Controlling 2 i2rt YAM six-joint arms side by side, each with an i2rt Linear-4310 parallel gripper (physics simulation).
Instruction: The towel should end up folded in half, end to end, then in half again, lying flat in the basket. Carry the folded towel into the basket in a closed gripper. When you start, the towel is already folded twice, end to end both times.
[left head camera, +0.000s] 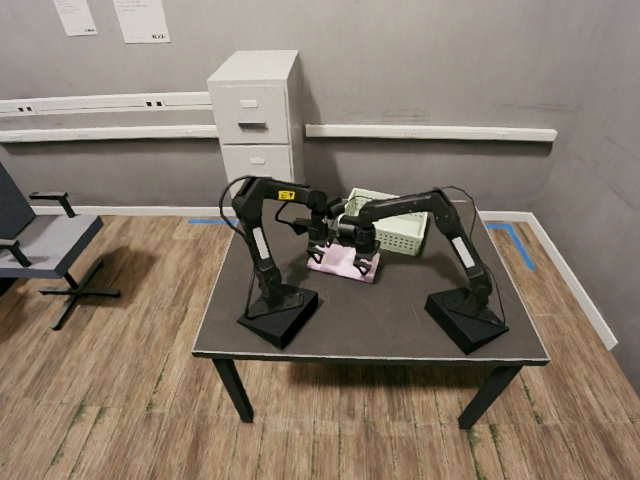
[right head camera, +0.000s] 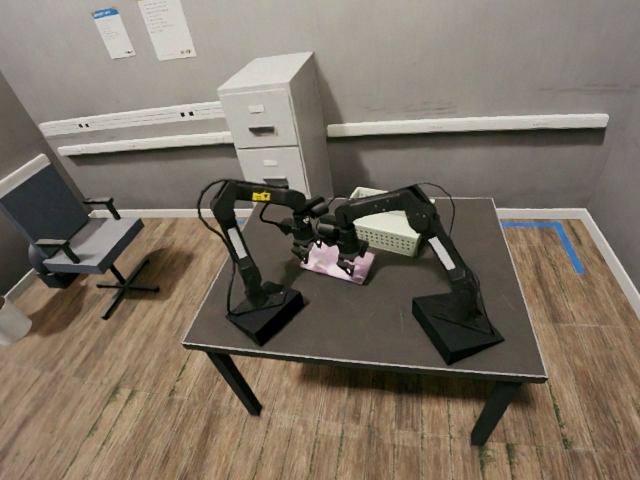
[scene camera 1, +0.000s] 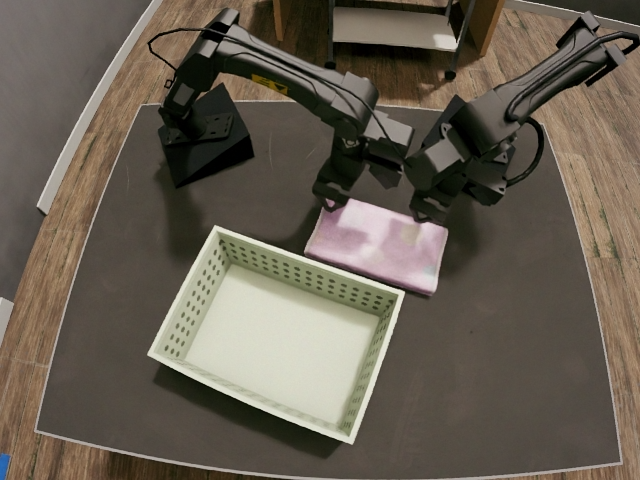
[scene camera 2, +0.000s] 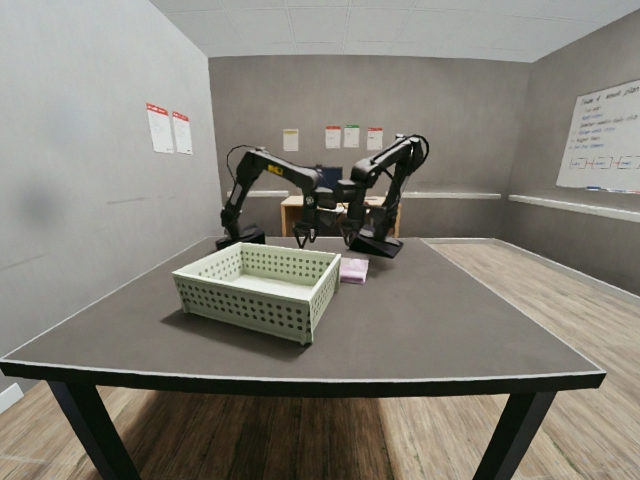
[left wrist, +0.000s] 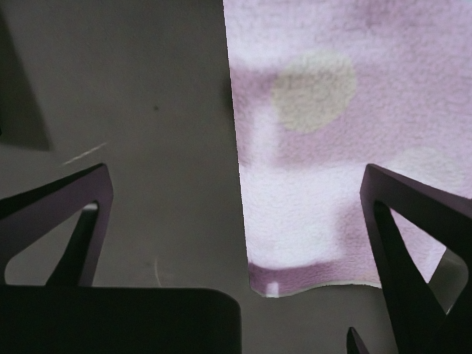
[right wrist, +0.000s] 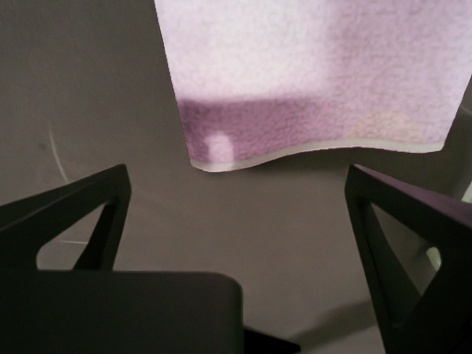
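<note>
The folded pink towel (left head camera: 336, 258) (scene camera 1: 382, 242) (scene camera 2: 354, 271) (left wrist: 300, 200) (right wrist: 300, 120) lies flat on the table beside the pale green basket (left head camera: 400, 242) (scene camera 1: 199, 294) (scene camera 2: 242, 304), outside it. My left gripper (left head camera: 316, 255) (scene camera 1: 426, 214) (left wrist: 236, 178) is open above the towel's long edge farther from the basket; in the left wrist view one fingertip is over the towel, the other over bare table. My right gripper (left head camera: 363, 266) (scene camera 1: 333, 205) (right wrist: 237, 176) is open near a corner at the towel's short end, which shows beyond its fingertips in the right wrist view. Neither holds anything.
The dark table (left head camera: 361, 320) (scene camera 1: 491, 361) carries both arm bases. The two wrists are close together above the towel. The basket's long side is close to the towel. A filing cabinet (left head camera: 253, 113) stands behind the table, and a chair (left head camera: 46, 242) at the left.
</note>
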